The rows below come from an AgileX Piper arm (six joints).
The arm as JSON. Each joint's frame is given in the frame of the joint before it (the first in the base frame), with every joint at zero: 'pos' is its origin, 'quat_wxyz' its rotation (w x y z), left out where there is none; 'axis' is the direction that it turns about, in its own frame. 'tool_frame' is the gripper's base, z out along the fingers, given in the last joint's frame.
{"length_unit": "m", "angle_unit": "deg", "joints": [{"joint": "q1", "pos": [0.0, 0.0, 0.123], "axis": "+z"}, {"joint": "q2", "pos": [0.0, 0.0, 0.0], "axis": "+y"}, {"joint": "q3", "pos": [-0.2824, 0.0, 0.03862], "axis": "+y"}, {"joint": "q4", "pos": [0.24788, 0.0, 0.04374], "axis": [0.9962, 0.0, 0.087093]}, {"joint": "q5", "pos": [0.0, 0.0, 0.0], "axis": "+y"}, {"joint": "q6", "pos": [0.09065, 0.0, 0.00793], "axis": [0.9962, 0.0, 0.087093]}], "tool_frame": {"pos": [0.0, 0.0, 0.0], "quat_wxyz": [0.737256, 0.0, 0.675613, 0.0]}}
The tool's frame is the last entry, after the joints.
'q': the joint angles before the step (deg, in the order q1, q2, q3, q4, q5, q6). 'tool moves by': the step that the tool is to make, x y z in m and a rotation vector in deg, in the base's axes. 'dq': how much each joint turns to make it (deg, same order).
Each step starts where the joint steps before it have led.
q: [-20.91 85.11 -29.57 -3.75 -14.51 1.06]
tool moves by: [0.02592 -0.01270 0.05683 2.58 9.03 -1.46]
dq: [0.00 -2.16 -16.98 0.89 28.54 -0.52]
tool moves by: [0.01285 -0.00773 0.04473 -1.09 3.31 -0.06]
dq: [-0.01 0.00 -11.59 -2.06 14.33 0.08]
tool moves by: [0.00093 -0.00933 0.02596 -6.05 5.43 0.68]
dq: [0.01 0.38 -6.88 -7.61 9.51 0.14]
